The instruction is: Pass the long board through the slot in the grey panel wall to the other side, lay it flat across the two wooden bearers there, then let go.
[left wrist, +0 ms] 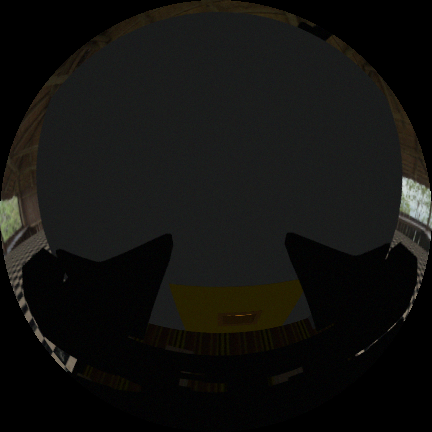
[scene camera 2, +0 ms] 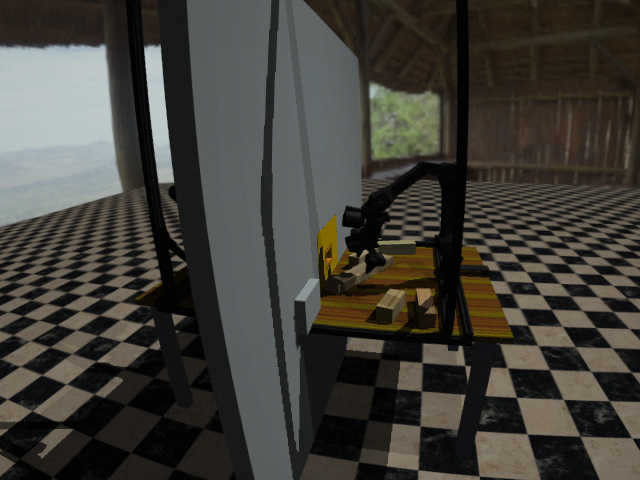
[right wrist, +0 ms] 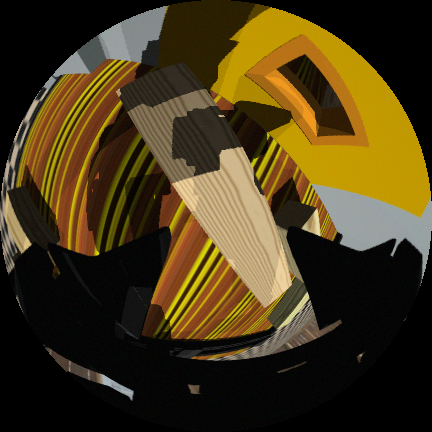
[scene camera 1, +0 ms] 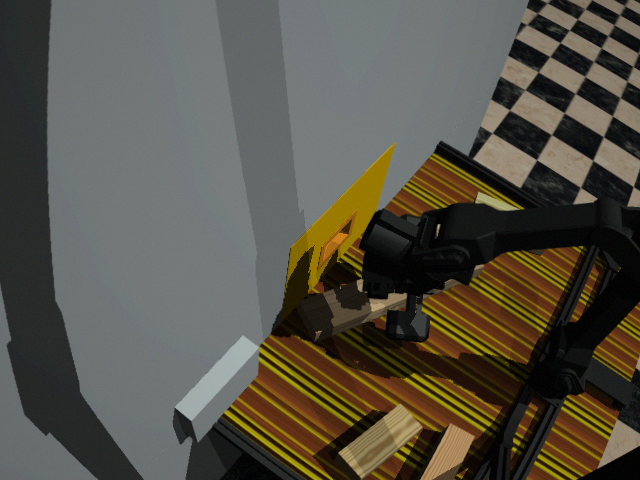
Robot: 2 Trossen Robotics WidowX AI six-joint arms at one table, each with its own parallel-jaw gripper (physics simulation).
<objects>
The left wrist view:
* left gripper: 230,239
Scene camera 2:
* right gripper: 362,265
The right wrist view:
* right gripper: 230,232
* orange-rimmed slot: 342,125
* yellow panel with slot: 368,192
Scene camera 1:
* right gripper: 396,288
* orange-rimmed slot: 341,235
</objects>
